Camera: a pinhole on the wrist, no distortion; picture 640 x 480 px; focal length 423.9 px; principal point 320.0 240.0 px. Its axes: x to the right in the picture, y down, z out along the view. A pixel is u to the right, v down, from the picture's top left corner.
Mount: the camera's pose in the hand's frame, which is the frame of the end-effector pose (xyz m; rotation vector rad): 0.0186 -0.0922 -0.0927 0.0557 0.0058 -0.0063
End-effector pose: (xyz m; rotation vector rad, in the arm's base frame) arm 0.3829 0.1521 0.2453 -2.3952 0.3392 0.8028
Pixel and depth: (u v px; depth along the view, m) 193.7 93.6 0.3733
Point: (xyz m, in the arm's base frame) 0.2809 0.5136 0.2324
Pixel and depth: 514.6 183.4 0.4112
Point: 0.4702 0.4661 -0.0101
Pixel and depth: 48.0 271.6 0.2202
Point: 0.2626 0.3056 0.2756
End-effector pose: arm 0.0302 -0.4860 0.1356 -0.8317 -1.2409 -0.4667
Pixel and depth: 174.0 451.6 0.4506
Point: -0.1656 -0.1496 0.0124
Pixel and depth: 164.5 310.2 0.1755
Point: -0.0883 -0.4724 0.1227
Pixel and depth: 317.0 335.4 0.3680
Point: -0.1634 -0.2886 0.1885
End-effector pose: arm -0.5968 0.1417 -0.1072 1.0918 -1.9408 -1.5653
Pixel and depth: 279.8 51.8 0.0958
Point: -0.5594 0.1261 -0.2415
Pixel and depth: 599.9 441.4 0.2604
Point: -0.8452 0.0995 -0.1699
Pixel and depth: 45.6 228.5 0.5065
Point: -0.6730 0.6306 -0.3024
